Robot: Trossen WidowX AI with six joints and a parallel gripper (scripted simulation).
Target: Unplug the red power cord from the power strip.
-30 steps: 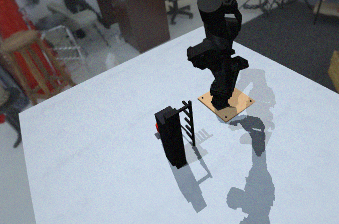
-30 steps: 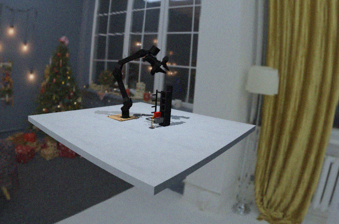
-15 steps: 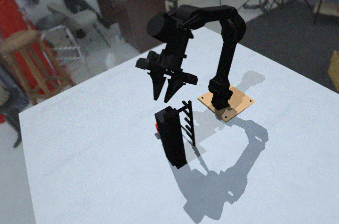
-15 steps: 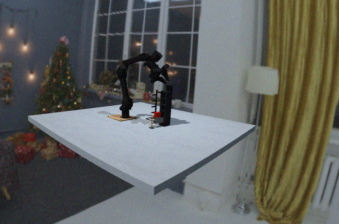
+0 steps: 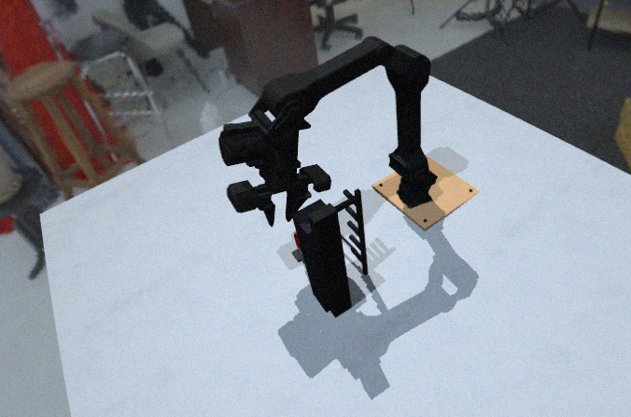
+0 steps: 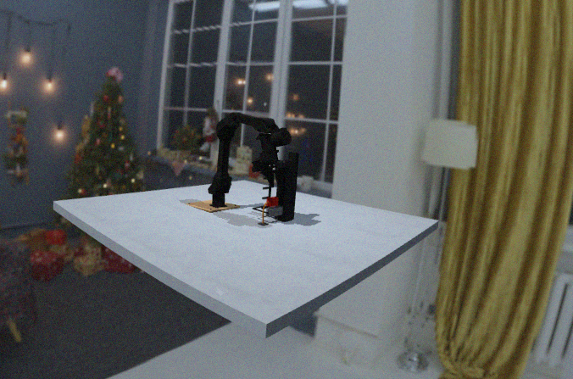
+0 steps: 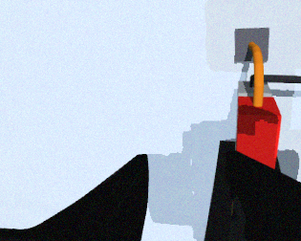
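Right now my gripper tip is 40 mm past the red plug, 40 mm to the right of it and 60 mm above it.
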